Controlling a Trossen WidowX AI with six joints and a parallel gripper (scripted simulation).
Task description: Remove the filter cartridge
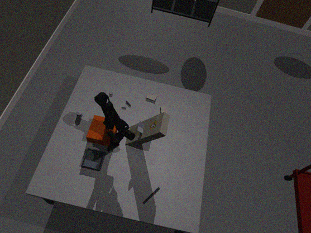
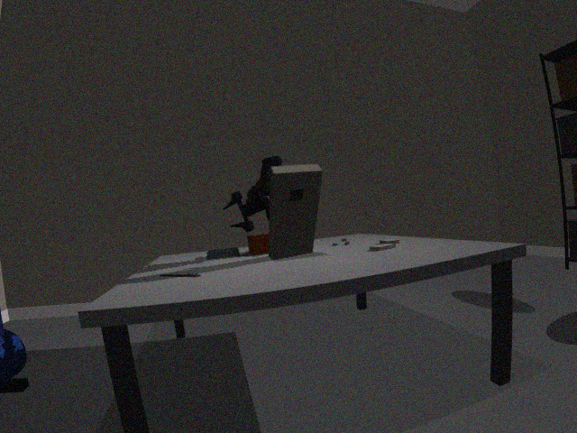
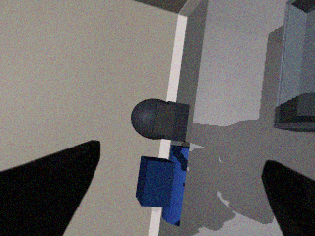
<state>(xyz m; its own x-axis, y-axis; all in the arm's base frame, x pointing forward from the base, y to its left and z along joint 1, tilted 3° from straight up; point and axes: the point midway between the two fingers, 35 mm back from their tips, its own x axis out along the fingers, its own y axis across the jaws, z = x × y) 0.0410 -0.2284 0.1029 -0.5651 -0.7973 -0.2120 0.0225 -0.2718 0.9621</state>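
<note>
My gripper tip is now 340 mm short of the round filter cartridge, 200 mm to the right of it and 80 mm below it. Also, from my gripper tip: dark tray (120 mm behind, 10 mm to the right, 170 mm below); then beige service panel (290 mm ahead, 200 mm to the left).
</note>
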